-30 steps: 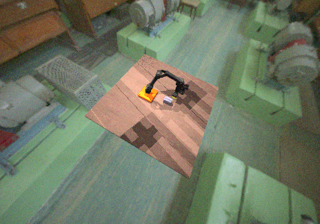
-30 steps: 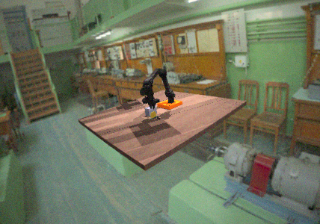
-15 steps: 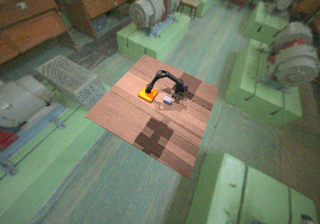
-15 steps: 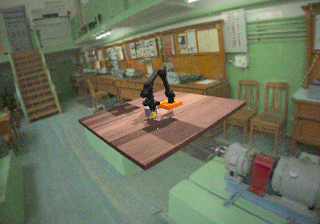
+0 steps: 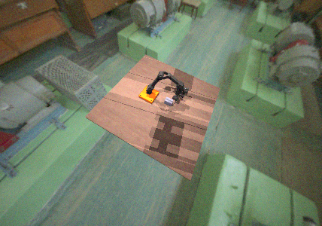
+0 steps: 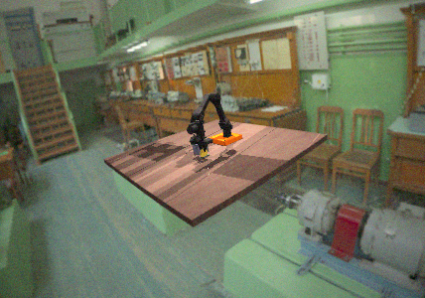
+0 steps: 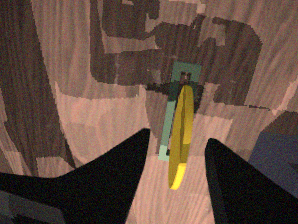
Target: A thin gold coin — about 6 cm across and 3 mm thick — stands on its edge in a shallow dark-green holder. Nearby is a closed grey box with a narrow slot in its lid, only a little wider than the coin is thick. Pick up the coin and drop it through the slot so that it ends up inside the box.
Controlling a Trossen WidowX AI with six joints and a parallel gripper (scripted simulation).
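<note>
Now: gripper tip 10 mm above the gold coin.
</note>
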